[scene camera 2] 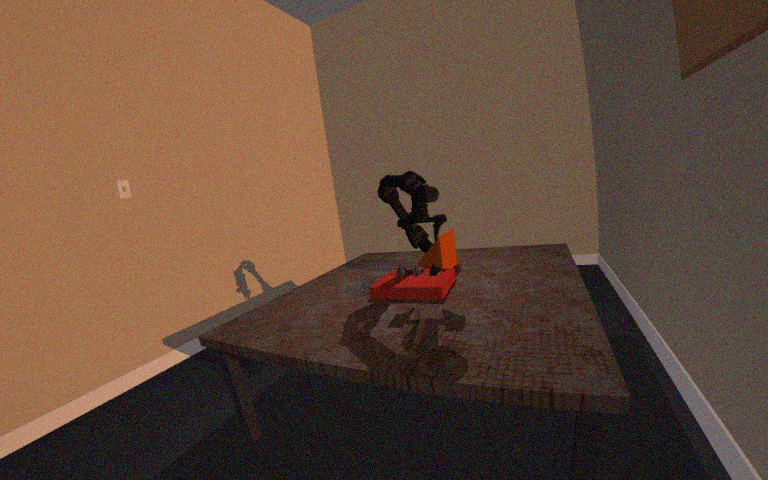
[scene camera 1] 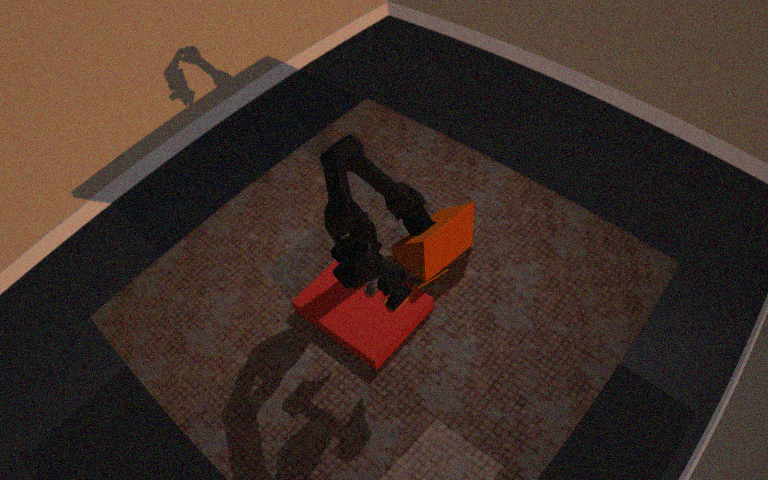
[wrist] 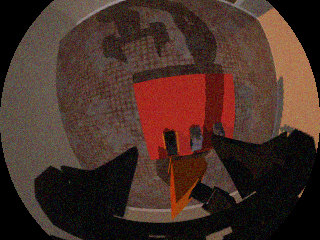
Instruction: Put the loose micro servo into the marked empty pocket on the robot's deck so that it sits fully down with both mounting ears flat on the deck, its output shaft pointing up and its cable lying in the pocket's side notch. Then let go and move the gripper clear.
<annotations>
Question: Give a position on a red robot deck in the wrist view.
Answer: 178,103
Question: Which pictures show my gripper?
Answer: Scene camera 2, scene camera 1 and the wrist view: all of them.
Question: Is my gripper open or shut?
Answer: Open.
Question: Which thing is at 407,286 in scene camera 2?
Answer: A red robot deck.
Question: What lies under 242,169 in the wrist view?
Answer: My gripper.
</annotations>
